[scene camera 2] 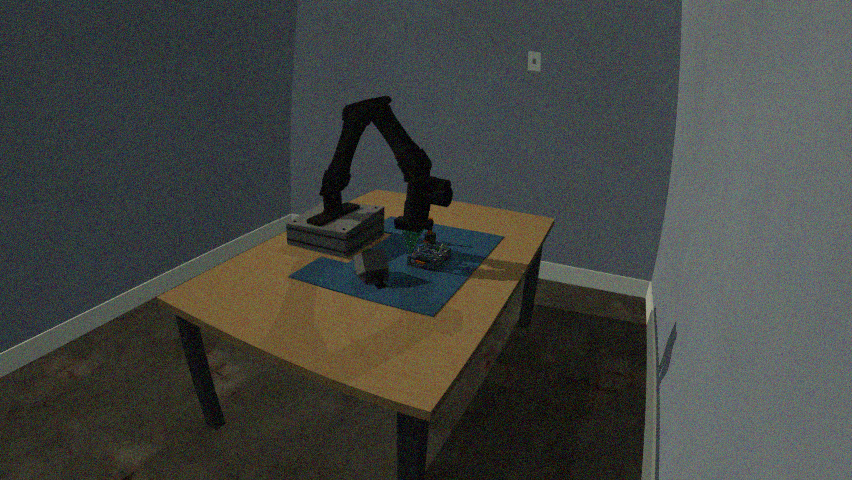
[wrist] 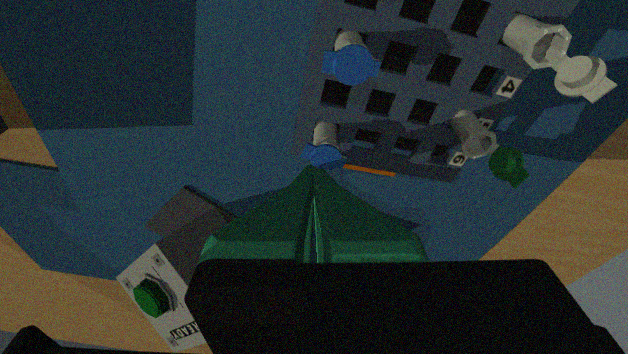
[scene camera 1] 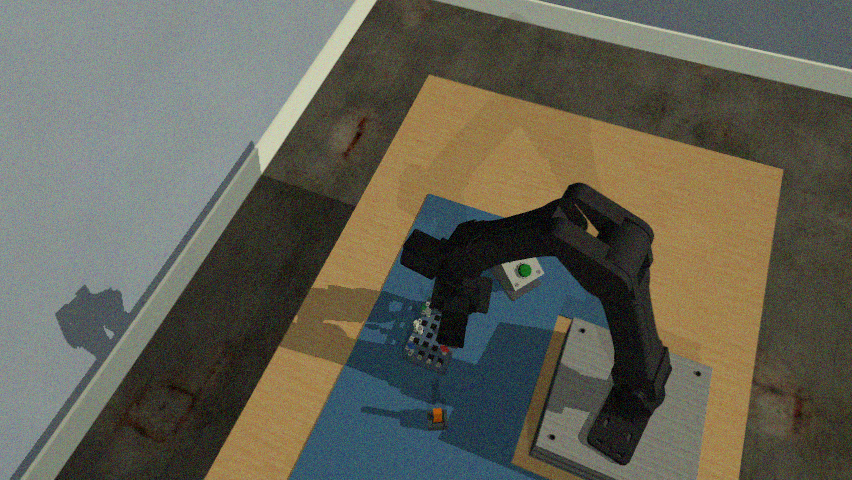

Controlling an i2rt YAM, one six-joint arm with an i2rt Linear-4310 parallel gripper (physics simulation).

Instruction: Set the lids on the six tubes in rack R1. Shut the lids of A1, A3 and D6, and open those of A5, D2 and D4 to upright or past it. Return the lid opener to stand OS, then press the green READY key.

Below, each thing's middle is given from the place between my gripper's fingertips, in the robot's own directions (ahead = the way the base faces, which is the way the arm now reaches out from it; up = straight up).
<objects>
I see the green lid (wrist: 507,163) 6 cm ahead of my hand, 5 cm to the left of it and 2 cm above it. From my hand the other things lie so: box with green button (scene camera 1: 517,278): 3 cm behind, 13 cm to the right; then white lid (wrist: 585,76): 5 cm ahead, 8 cm to the left, 2 cm above.
</objects>
